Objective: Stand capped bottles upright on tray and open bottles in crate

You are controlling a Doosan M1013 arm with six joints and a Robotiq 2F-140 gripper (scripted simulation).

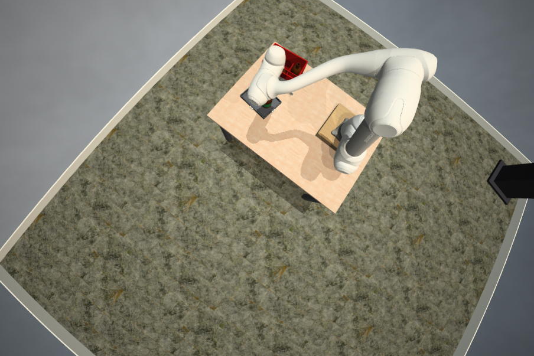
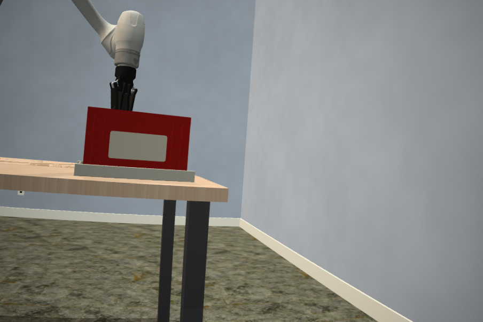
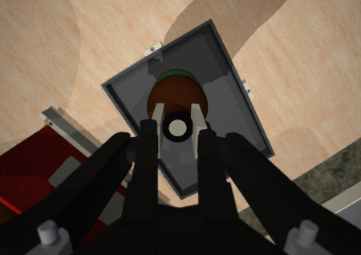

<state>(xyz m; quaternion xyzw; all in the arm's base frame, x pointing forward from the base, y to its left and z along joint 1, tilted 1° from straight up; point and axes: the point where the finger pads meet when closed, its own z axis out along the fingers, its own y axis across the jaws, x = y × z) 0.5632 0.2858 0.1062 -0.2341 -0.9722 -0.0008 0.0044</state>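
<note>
The red crate is 110 mm ahead of my hand, 260 mm to the right of it and 90 mm below it. From my hand the other things lie so: dark grey tray 60 mm ahead, 160 mm below.
</note>
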